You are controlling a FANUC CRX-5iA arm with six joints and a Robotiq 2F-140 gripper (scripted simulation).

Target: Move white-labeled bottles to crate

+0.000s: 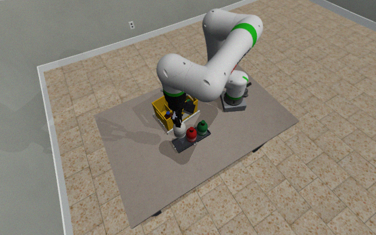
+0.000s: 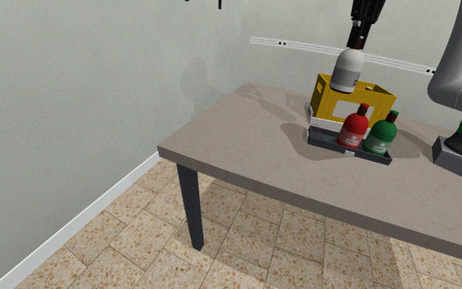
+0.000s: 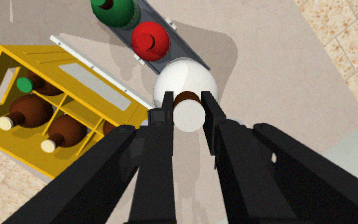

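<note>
Now: the white bottle 8 cm below my hand. From my hand the other things lie so: green bottle 26 cm below, 18 cm behind; dark tray 33 cm below, 9 cm behind; red bottle 26 cm below, 9 cm behind.
</note>
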